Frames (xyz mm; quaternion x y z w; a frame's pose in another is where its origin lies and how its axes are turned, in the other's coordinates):
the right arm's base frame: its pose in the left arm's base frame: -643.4 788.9 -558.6 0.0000 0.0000 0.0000 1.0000
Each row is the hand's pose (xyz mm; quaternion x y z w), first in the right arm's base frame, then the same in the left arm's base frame.
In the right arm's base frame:
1: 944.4 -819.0 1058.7 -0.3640 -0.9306 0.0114 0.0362
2: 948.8 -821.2 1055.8 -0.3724 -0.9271 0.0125 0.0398
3: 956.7 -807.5 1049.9 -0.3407 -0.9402 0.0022 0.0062
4: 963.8 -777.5 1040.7 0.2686 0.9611 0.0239 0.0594
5: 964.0 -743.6 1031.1 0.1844 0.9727 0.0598 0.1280
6: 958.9 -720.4 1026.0 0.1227 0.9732 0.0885 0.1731
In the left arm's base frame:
1: 301.0 -30.1 500.1 -0.3640 -0.9306 0.0114 0.0362
2: 305.4 -32.3 497.2 -0.3724 -0.9271 0.0125 0.0398
3: 313.3 -18.6 491.3 -0.3407 -0.9402 0.0022 0.0062
4: 320.4 11.4 482.1 0.2686 0.9611 0.0239 0.0594
5: 320.6 45.3 472.5 0.1844 0.9726 0.0598 0.1280
6: 315.5 68.5 467.4 0.1227 0.9732 0.0885 0.1731

